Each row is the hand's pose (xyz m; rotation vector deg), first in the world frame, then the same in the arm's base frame.
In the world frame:
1: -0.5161 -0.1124 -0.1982 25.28 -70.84 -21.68
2: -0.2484 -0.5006 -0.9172 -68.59 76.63 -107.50
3: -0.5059 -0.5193 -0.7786 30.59 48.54 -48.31
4: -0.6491 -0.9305 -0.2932 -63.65 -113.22 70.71
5: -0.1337 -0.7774 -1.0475 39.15 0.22 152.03
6: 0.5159 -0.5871 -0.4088 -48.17 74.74 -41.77
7: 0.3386 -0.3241 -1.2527 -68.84 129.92 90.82
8: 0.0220 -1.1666 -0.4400 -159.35 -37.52 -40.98
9: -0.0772 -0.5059 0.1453 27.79 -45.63 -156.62
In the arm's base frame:
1: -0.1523 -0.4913 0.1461 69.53 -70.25 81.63
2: 0.5210 -0.0082 -0.0835 -52.58 -22.33 -56.47
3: 0.5058 -0.2961 -0.0309 -10.40 12.14 40.59
4: 0.5711 -0.5815 0.5518 -9.88 110.73 -61.11
5: 0.7914 0.1437 0.0193 26.50 -30.72 -111.69
6: 0.1359 0.5582 0.5338 -75.03 -20.03 7.77
7: 0.4621 0.6531 -0.3013 159.22 -38.59 -23.80
8: 0.7074 0.1035 0.7515 -63.06 -150.48 -64.74
9: -0.1345 -0.1796 0.7527 76.79 -27.43 -52.29

